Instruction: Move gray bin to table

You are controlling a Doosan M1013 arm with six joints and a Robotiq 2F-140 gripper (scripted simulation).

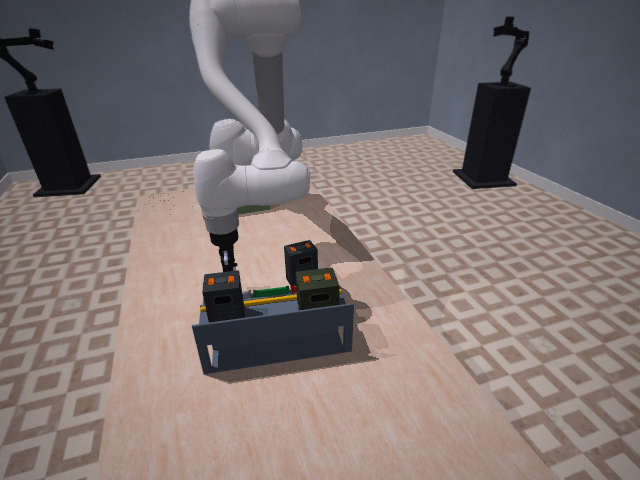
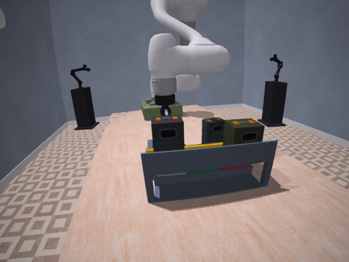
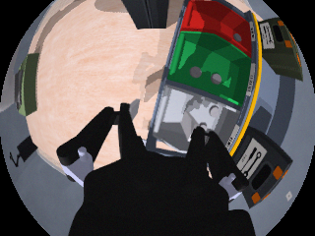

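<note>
Now: hand 80 mm short of the gray open bin and 20 mm above it. From my hand the other things lie so: yellow rail 130 mm ahead, 120 mm to the left, 40 mm above; then black bin 180 mm ahead, 100 mm above; then green bin 80 mm ahead, 120 mm to the left, 20 mm below.
</note>
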